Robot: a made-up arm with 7 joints.
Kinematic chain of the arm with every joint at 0, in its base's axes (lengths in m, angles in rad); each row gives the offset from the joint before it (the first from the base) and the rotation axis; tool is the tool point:
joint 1: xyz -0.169 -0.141 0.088 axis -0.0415 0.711 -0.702
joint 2: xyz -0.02 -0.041 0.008 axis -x
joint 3: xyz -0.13 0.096 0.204 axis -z
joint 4: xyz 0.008 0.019 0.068 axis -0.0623 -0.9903 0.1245
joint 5: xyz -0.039 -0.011 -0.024 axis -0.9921 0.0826 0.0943
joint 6: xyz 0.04 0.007 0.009 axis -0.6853 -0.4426 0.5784
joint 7: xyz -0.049 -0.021 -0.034 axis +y
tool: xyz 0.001 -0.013 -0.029
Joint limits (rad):
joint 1: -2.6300..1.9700
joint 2: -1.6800..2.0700
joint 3: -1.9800..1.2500
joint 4: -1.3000..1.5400
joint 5: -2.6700..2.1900
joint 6: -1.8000..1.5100
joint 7: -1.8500..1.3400
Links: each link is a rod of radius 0.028 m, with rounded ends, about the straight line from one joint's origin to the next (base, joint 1, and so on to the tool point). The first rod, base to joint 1, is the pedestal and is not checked.
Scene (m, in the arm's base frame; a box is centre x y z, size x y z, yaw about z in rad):
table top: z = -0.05
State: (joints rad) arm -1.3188 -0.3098 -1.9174 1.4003 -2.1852 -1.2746 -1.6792
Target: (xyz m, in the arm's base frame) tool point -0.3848 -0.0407 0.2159
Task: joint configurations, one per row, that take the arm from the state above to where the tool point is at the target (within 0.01 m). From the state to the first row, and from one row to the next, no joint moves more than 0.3 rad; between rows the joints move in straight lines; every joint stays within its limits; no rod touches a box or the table.
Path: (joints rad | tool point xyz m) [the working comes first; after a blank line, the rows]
Joints at the target: -0.4123 0.4340 -1.9087 1.4385 -2.3206 -1.4981 -1.6675
Straight joint move there: clear.

1: -1.0922 -0.1239 -1.9152 1.4098 -2.2190 -1.3305 -1.6763 | -0.4094 -0.2836 0.1734
2: -0.8656 0.0621 -1.9130 1.4194 -2.2529 -1.3863 -1.6733 | -0.4258 -0.2009 0.1948
3: -0.6390 0.2480 -1.9108 1.4289 -2.2867 -1.4422 -1.6704 | -0.4162 -0.1174 0.2108
4: -0.4123 0.4340 -1.9087 1.4385 -2.3206 -1.4981 -1.6675 | -0.3848 -0.0407 0.2159

